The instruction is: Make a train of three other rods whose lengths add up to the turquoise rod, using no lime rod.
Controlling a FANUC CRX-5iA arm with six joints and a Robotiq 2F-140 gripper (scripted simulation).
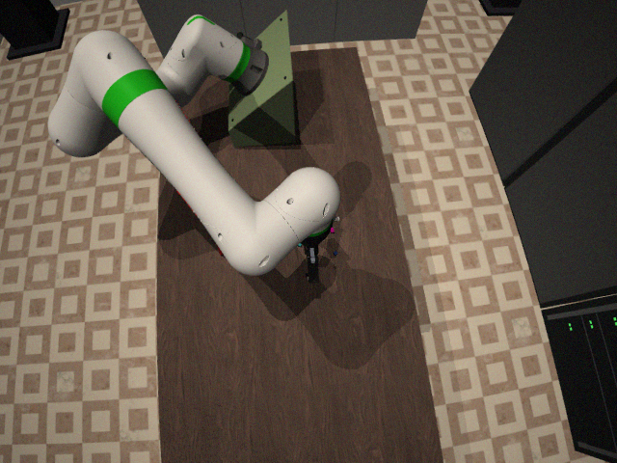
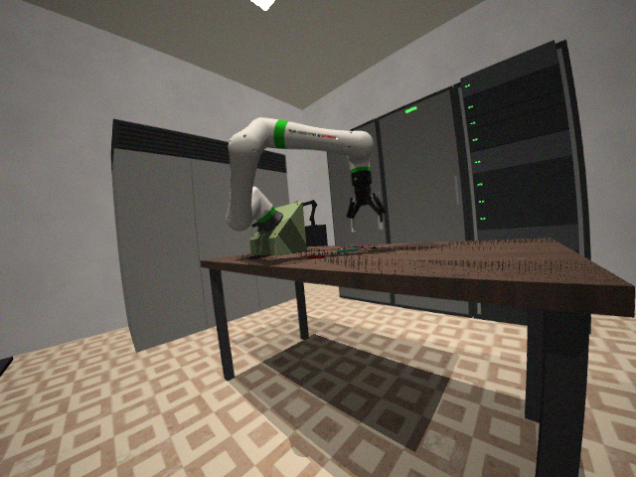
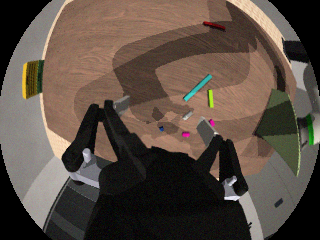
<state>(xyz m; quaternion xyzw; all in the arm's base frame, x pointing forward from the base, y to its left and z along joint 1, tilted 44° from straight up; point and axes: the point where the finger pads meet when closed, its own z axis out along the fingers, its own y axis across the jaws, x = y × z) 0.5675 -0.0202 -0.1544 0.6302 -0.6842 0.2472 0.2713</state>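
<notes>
The small blue rod is 100 mm below my hand, 80 mm to the left of it and 10 mm behind it. The rest, counted from my hand: grey rod: 100 mm below, 70 mm behind, 20 mm to the left; then lime rod: 120 mm behind, 100 mm below, 40 mm to the right; then turquoise rod: 100 mm below, 80 mm behind, 60 mm to the right.
</notes>
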